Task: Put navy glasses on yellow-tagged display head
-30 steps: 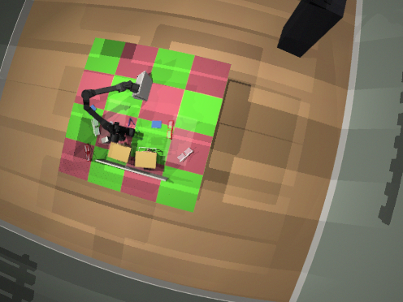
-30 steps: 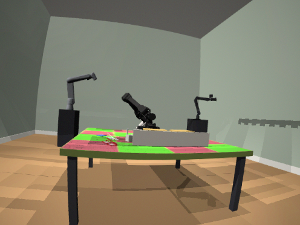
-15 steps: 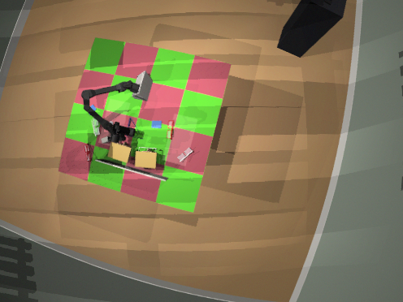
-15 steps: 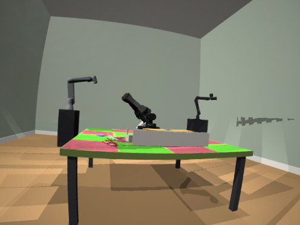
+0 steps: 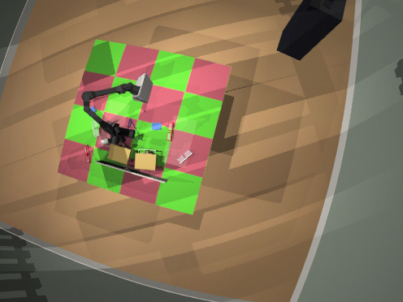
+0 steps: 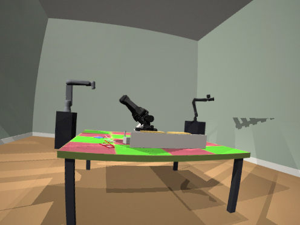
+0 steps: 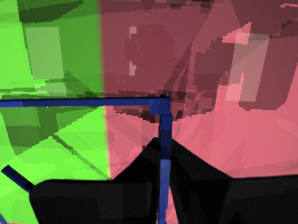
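Right now the white post is 180 mm to the right of my gripper tip and 10 mm behind it. The rest, counted from my gripper tip: long grey wall (280 mm ahead, 150 mm to the left, 30 mm above); white block (160 mm to the right, 140 mm ahead).
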